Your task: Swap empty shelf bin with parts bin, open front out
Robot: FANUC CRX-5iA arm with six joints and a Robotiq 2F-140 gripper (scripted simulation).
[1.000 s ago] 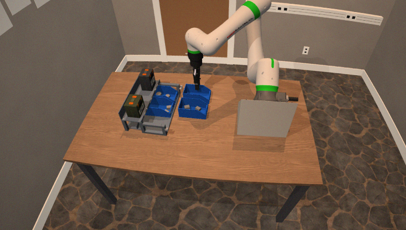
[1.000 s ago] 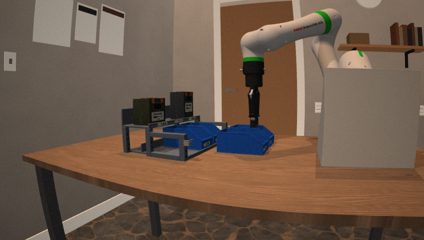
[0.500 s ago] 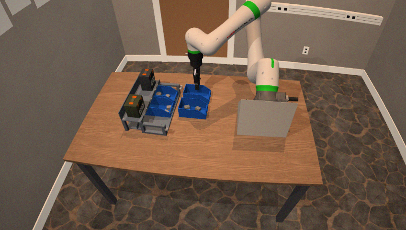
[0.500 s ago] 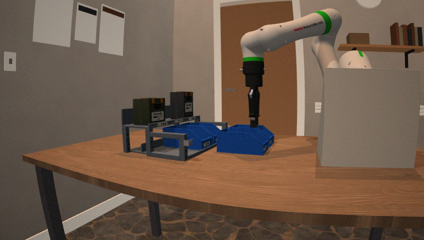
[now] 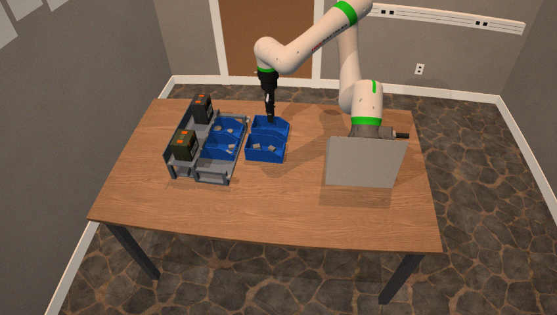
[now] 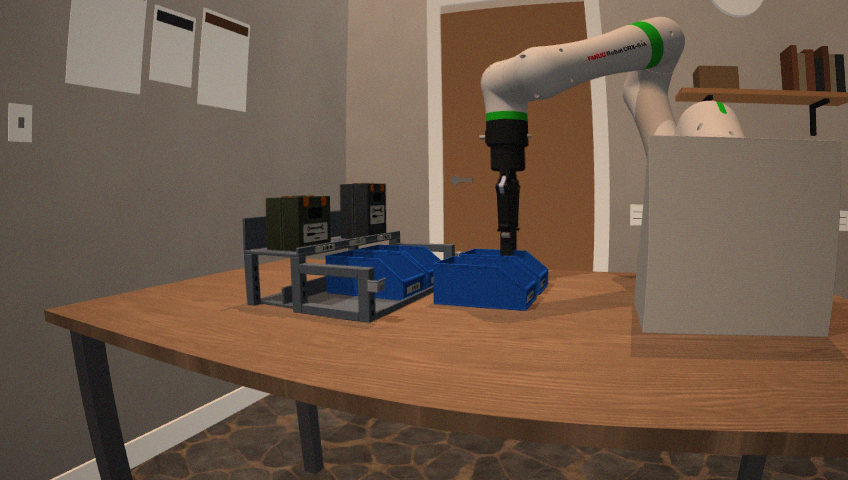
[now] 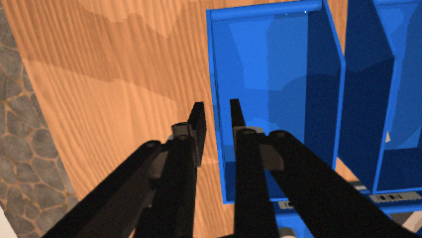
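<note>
Now: hand 160 mm to the right of the tan part, 70 mm above it and 30 mm past it. Also, from my hand: black box: 310 mm ahead, 80 mm to the left, 80 mm above; then grey shelf: 250 mm ahead, 200 mm to the left, 20 mm below.
</note>
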